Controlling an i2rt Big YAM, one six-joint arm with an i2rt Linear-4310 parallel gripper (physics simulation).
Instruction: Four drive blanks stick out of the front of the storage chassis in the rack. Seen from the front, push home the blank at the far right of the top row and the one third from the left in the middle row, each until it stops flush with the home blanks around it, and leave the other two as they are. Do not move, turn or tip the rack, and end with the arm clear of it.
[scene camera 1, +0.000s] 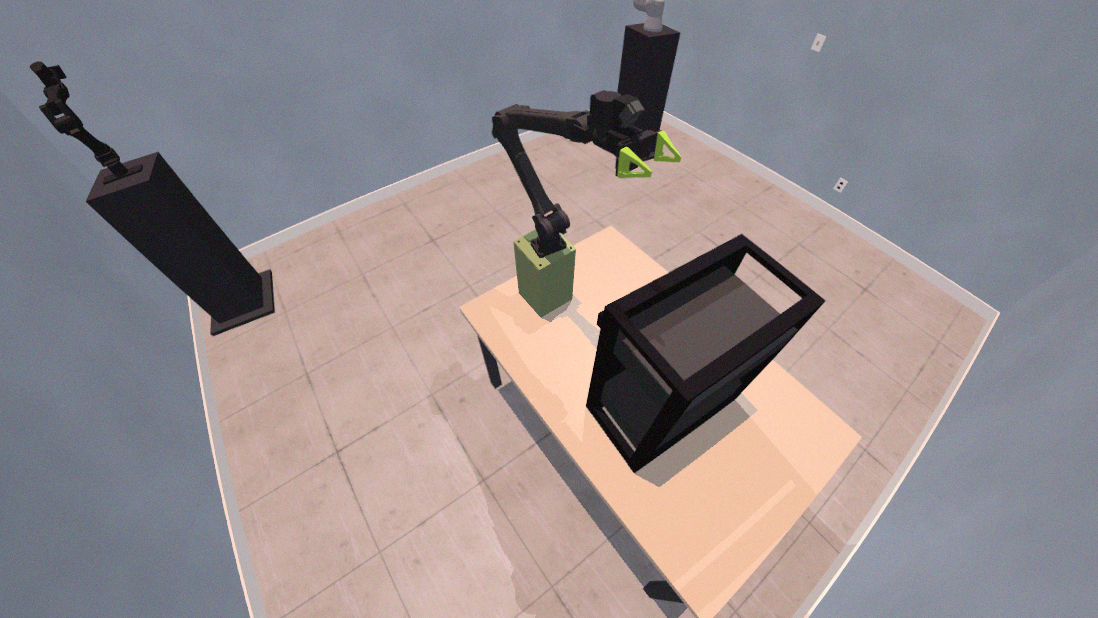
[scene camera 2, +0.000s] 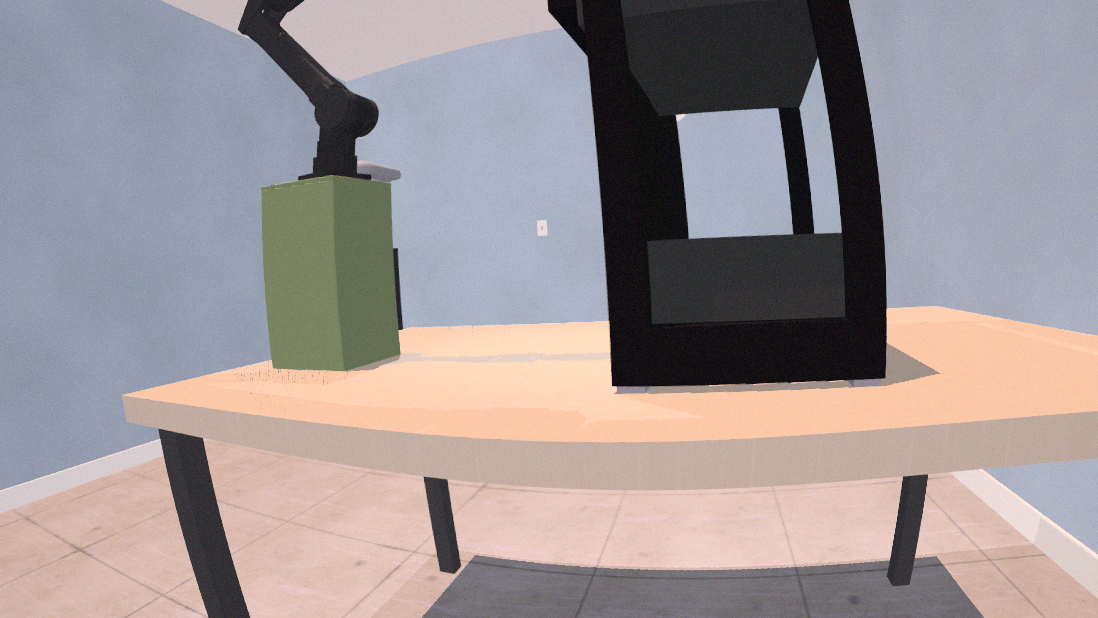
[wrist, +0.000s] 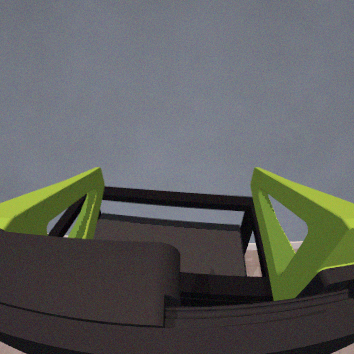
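Seen in the pictures: gripper, fingertip midpoint: (scene camera 1: 666, 166) (wrist: 176, 175); arm's base, origin of the base link: (scene camera 1: 548, 245) (scene camera 2: 334, 184).
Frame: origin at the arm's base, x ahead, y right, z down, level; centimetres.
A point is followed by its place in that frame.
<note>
The black rack (scene camera 1: 749, 343) {z -30.4, x 78.0, y -12.1 cm} (scene camera 2: 860, 230) {z 16.1, x 79.6, y 10.2 cm} (wrist: 175, 198) {z -30.4, x 77.2, y -12.1 cm} stands upright on the table. The storage chassis (scene camera 1: 714, 314) {z -19.4, x 63.3, y -19.3 cm} (scene camera 2: 718, 61) {z -10.6, x 65.6, y -9.7 cm} (wrist: 210, 252) {z -19.4, x 69.8, y -1.2 cm} sits in its upper part, with its grey top showing through the rack's open top. Its front faces the arm's base side and is hidden, so the four blanks and their depths cannot be made out. A dark part (scene camera 2: 568, 19) {z -13.7, x 48.8, y 5.8 cm} juts from the front side at the top edge of scene camera 2's view; I cannot tell what it is. My gripper (scene camera 1: 665, 167) {z -58.7, x 44.2, y -5.5 cm} (wrist: 176, 175) {z -58.7, x 44.2, y -5.5 cm} is open and empty, above and in front of the rack, apart from it.
The arm stands on a green pedestal (scene camera 1: 545, 284) {z 11.2, x 8.7, y 5.9 cm} (scene camera 2: 330, 276) {z 16.9, x 8.0, y 8.7 cm} on the wooden table (scene camera 1: 676, 529) {z 31.7, x 103.4, y 7.8 cm} (scene camera 2: 491, 414) {z 31.7, x 44.4, y 22.0 cm}, facing the rack's front. A dark box (scene camera 2: 745, 280) {z 20.7, x 67.0, y 7.5 cm} fills the rack's bottom. Dark columns (scene camera 1: 176, 237) (scene camera 1: 649, 65) bearing other arms stand off the table.
</note>
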